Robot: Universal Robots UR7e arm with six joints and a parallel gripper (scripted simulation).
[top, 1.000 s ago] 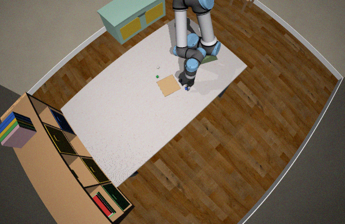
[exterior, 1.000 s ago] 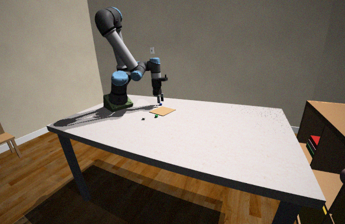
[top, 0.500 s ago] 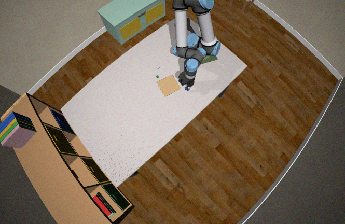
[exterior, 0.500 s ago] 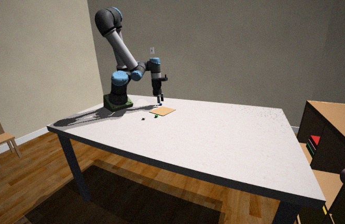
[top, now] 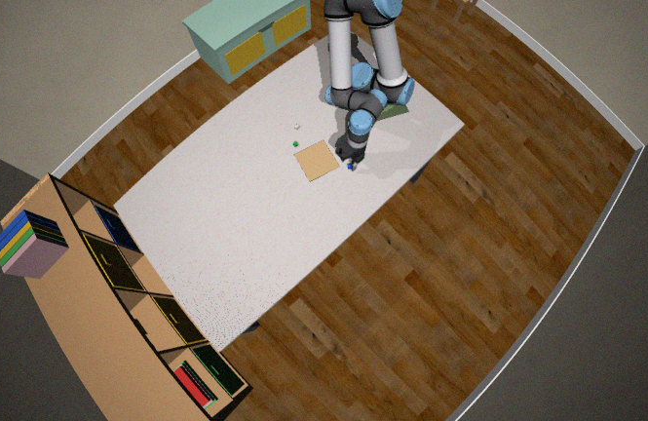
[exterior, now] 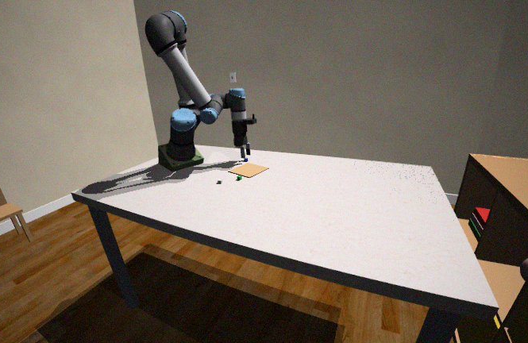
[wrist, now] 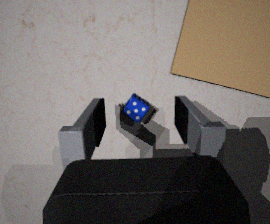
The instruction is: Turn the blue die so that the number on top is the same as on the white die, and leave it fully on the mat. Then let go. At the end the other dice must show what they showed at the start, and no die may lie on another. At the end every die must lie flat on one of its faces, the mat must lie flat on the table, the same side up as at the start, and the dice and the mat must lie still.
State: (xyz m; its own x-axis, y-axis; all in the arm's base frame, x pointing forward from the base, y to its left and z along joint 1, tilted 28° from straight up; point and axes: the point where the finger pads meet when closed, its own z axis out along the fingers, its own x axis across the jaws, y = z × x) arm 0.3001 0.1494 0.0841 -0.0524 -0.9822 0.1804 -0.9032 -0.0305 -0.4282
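My hand is 4 cm above the blue die. Round my hand: green die 8 cm ahead, 23 cm to the right, 4 cm below; then white die 1 cm ahead, 29 cm to the right, 4 cm below; then tan mat 7 cm ahead, 12 cm to the right, 4 cm below.
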